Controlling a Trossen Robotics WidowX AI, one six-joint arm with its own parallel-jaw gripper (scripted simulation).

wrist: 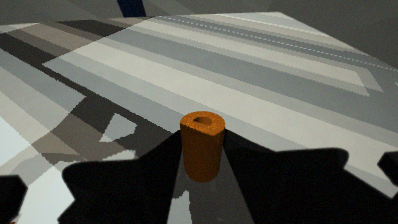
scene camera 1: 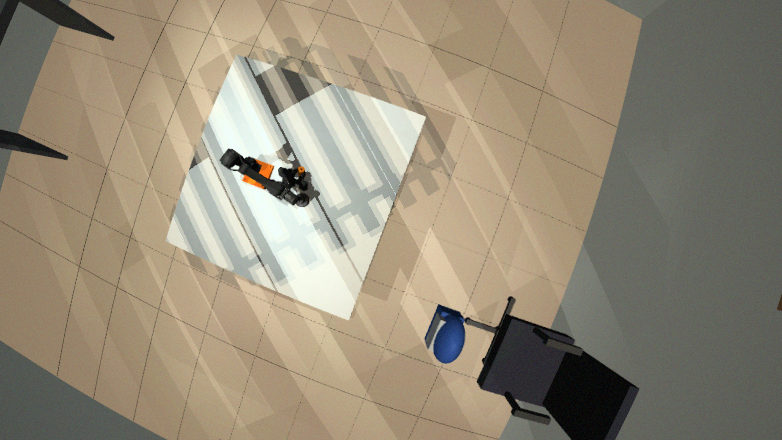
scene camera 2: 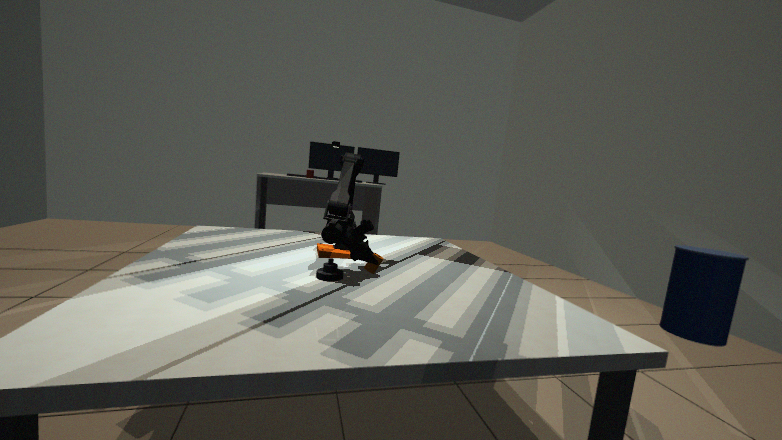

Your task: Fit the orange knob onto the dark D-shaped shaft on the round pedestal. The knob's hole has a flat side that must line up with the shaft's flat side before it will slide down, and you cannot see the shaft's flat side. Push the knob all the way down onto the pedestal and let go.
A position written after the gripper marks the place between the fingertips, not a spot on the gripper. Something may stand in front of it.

Observation:
In view: the gripper (scene camera 2: 377, 262) and an orange knob (wrist: 202, 133).
The gripper is seen too in the wrist view (wrist: 201, 133).

